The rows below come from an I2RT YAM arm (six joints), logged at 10 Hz.
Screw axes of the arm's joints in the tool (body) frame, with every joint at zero. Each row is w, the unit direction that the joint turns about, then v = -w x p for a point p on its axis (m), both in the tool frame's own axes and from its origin. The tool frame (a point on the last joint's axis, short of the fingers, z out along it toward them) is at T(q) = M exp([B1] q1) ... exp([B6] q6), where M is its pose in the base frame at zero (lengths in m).
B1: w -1 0 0 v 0 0.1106 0
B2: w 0 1 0 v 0.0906 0 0.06
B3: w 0 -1 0 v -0.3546 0 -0.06
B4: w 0 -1 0 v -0.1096 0 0
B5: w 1 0 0 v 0 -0.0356 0
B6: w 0 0 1 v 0 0 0
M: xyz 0.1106 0 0.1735 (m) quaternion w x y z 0.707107 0 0.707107 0
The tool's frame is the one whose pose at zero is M.
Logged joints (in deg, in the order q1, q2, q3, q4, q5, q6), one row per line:
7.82 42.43 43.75 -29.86 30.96 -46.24
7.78 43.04 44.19 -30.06 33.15 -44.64
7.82 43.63 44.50 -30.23 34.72 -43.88
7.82 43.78 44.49 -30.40 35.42 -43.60
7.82 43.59 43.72 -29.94 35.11 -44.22
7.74 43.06 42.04 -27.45 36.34 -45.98
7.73 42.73 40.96 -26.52 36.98 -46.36
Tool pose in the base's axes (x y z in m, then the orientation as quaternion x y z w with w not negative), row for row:
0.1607 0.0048 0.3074 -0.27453 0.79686 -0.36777 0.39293
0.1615 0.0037 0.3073 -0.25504 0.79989 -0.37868 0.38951
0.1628 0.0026 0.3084 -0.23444 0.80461 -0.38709 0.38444
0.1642 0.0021 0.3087 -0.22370 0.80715 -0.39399 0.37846
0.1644 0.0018 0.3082 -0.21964 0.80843 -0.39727 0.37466
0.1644 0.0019 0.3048 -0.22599 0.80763 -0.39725 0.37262
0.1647 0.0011 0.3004 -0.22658 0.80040 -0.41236 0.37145
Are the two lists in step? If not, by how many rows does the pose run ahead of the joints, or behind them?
The pose runs 1 row behind the joints: the pose in row i belongs to the joints in row i - 1.
